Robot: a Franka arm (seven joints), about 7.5 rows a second.
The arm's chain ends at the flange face. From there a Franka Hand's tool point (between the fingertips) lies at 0.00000 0.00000 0.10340 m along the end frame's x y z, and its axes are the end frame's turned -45 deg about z.
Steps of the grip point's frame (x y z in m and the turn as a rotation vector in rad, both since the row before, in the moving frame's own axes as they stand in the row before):
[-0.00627, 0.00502, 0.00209, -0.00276, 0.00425, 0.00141]
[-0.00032, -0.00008, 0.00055, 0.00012, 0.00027, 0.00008]
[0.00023, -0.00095, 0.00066, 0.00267, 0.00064, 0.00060]
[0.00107, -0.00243, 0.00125, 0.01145, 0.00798, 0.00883]
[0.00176, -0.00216, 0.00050, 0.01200, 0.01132, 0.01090]
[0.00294, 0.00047, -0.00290, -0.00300, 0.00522, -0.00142]
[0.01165, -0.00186, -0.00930, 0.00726, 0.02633, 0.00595]
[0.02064, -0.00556, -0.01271, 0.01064, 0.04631, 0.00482]
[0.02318, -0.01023, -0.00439, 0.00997, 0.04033, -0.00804]
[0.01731, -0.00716, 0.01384, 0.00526, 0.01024, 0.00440]
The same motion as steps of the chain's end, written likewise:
[-0.00140, 0.00809, 0.00209, 0.00105, 0.00496, 0.00141]
[-0.00029, 0.00020, 0.00055, 0.00028, 0.00011, 0.00008]
[-0.00036, -0.00059, 0.00066, 0.00234, -0.00144, 0.00060]
[-0.00071, -0.00105, 0.00126, 0.01374, -0.00245, 0.00883]
[-0.00024, -0.00107, 0.00051, 0.01649, -0.00048, 0.01090]
[0.00181, -0.00158, -0.00290, 0.00157, 0.00581, -0.00142]
[0.00552, -0.00710, -0.00926, 0.02375, 0.01348, 0.00595]
[0.00805, -0.01437, -0.01259, 0.04027, 0.02522, 0.00482]
[0.00695, -0.01994, -0.00430, 0.03557, 0.02147, -0.00804]
[0.00681, -0.01617, 0.01385, 0.01096, 0.00352, 0.00440]

